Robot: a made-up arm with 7 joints.
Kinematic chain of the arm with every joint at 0, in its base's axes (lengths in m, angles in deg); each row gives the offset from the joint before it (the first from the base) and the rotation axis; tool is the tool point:
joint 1: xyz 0 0 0.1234 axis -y
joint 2: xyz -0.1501 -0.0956 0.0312 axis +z
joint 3: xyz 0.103 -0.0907 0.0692 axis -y
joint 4: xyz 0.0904 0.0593 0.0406 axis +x
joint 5: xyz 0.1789 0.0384 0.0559 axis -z
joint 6: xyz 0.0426 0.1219 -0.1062 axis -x
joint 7: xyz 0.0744 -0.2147 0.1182 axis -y
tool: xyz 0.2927 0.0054 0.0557
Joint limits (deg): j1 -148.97..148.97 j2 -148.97..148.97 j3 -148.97..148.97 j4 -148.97..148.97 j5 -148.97..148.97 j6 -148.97..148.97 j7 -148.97..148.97
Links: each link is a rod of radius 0.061 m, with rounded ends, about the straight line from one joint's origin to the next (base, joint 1, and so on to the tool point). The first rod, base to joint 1, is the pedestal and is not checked.
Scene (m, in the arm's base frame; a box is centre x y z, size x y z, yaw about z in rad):
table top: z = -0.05
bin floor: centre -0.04 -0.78 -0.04 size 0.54 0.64 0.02 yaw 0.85
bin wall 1: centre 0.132 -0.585 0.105 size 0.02 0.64 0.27 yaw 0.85
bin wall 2: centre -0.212 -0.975 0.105 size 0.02 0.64 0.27 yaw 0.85
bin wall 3: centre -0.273 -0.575 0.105 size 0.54 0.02 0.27 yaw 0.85
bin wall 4: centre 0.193 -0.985 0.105 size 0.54 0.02 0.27 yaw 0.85
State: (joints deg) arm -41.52 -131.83 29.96 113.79 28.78 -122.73 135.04
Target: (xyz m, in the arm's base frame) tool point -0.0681 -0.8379 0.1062
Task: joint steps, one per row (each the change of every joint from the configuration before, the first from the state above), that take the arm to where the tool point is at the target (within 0.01 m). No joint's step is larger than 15 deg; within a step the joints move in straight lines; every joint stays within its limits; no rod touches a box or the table.
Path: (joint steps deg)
1: 2.17 1.89 -7.13 -5.53 0.49 -4.37 -12.68
2: 2.17 1.89 -7.13 -5.53 0.48 -4.38 -12.69
3: 2.16 1.88 -7.13 -5.53 0.49 -4.37 -12.68
4: 2.17 1.89 -7.13 -5.54 0.48 -4.37 -12.68
5: 2.17 1.89 -7.13 -5.53 0.49 -4.38 -12.69
6: 2.17 1.89 -7.13 -5.53 0.49 -4.37 -12.68

